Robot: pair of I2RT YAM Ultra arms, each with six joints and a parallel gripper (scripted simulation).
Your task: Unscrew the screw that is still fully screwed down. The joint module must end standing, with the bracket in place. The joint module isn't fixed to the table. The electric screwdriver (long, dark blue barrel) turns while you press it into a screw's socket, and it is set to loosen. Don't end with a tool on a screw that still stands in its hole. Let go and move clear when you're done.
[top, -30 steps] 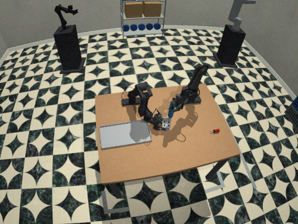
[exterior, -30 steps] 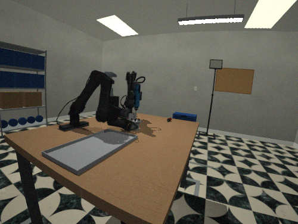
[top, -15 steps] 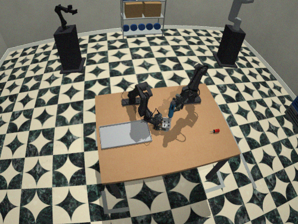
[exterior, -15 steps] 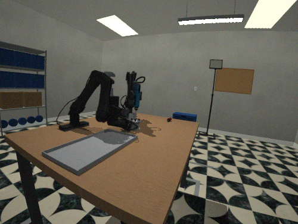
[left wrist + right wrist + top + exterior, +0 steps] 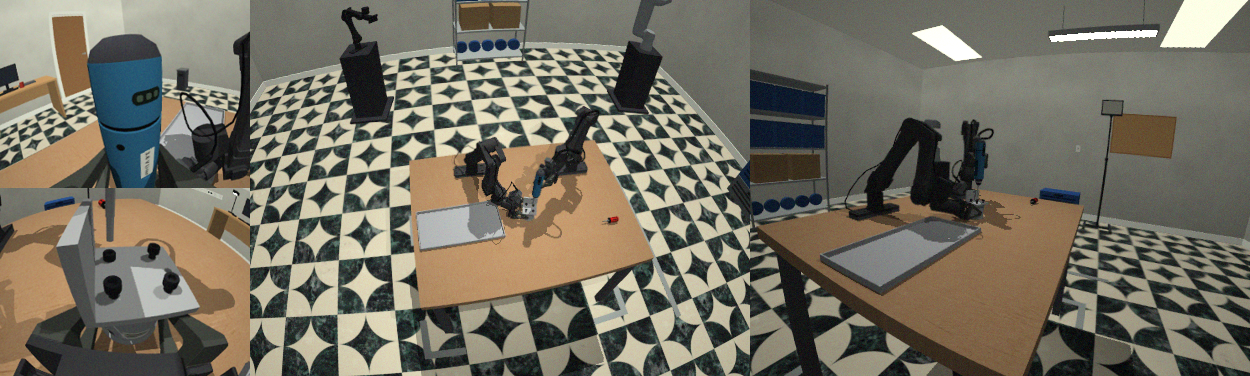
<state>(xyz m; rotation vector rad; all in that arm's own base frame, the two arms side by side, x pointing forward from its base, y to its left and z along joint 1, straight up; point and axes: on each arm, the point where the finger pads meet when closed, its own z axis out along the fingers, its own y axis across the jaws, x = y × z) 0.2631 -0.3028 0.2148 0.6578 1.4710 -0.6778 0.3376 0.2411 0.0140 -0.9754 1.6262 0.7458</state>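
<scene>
The screw is 1 cm behind my right hand, 2 cm to the left of it and 4 cm above it. Also, from my right hand: red-handled screwdriver 6 cm ahead, 45 cm to the left, 1 cm below; grey l-shaped bracket 5 cm above; grey tray 4 cm ahead, 35 cm to the right, 2 cm below.
</scene>
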